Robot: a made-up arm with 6 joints. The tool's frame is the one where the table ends.
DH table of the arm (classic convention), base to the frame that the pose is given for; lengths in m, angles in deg. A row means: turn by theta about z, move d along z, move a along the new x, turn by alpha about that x. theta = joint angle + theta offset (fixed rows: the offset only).
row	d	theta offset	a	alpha
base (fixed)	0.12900	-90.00	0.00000	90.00
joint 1	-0.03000	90.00	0.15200	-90.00
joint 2	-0.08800	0.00	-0.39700	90.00
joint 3	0.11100	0.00	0.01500	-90.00
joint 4	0.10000	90.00	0.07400	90.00
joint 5	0.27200	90.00	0.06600	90.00
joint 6	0.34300	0.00	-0.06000	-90.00
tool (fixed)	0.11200	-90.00	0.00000	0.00
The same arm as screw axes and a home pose.
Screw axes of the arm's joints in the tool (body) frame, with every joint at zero. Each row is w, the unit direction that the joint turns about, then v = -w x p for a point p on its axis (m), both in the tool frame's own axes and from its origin. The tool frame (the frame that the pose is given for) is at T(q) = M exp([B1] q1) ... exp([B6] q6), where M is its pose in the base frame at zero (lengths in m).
B1: w -1 0 0 v 0 0.154 -0.018
B2: w 0 1 0 v 0.002 0 -0.306
B3: w -1 0 0 v 0 0.399 -0.106
B4: w 0 1 0 v 0.384 0 -0.417
B5: w 0 0 1 v -0.006 0.343 0
B6: w 1 0 0 v 0 -0.112 -0.06
M =
1 0 0 0.336
0 1 0 0.018
0 0 1 0.283
0 0 0 1

